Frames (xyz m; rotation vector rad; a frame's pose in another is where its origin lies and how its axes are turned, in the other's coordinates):
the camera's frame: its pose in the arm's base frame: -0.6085 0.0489 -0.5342 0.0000 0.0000 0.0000
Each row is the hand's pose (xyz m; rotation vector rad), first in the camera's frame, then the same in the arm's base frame.
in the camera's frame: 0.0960 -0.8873 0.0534 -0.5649 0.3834 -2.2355
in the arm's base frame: -0.5125 -0.8384 -0.4808 -0.5649 0.3834 -2.2355
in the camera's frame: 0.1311 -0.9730 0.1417 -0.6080 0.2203 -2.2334
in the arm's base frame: -0.4774 -0.9241 -0.3925 -0.6080 0.2203 -2.2334
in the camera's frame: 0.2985 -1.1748 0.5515 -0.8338 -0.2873 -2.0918
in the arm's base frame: -0.3100 -1.1259 0.0173 -0.8338 -0.2873 -2.0918
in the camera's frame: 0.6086 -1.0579 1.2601 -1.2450 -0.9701 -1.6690
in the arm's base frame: 0.0001 -1.0090 0.7259 -1.2450 -0.9701 -1.6690
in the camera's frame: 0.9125 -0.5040 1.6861 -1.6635 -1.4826 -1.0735
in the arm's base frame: 0.3040 -0.4551 1.1519 -1.6635 -1.4826 -1.0735
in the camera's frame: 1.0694 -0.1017 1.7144 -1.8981 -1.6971 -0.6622
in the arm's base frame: 0.4609 -0.0528 1.1802 -1.8981 -1.6971 -0.6622
